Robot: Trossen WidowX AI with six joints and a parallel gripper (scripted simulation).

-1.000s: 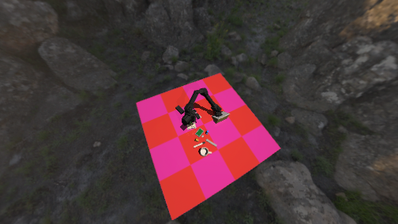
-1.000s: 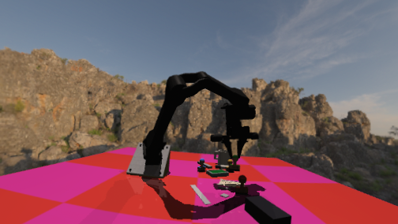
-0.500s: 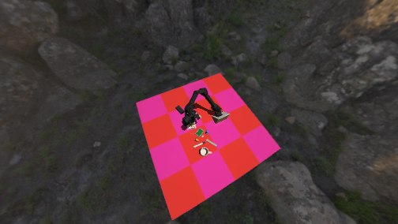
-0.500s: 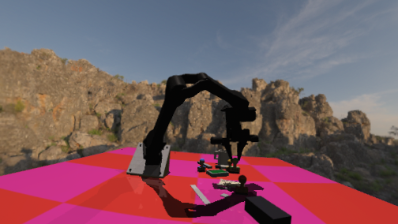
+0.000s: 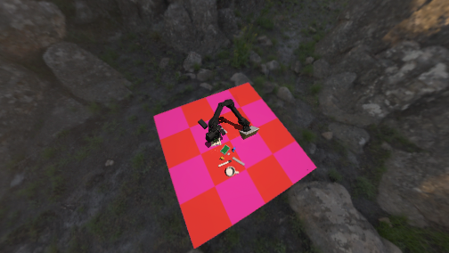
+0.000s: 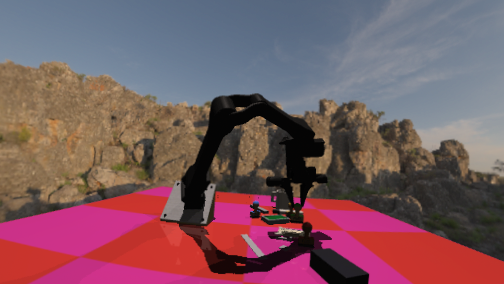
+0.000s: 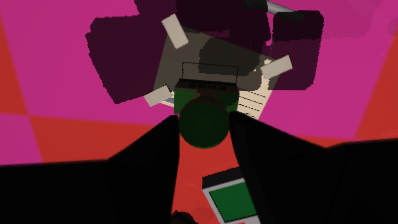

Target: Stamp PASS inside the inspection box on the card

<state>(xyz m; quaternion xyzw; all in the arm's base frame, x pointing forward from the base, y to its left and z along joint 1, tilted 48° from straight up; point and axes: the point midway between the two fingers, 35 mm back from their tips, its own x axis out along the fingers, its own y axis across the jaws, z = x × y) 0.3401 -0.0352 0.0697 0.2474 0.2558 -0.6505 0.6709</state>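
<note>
Now: the card 10 mm behind my gripper tip and 80 mm below it. The rest, counted from my gripper tip: green-knobbed stamp 30 mm below; red-knobbed stamp 90 mm to the right, 60 mm below; green ink pad 50 mm behind, 120 mm to the left, 80 mm below.
</note>
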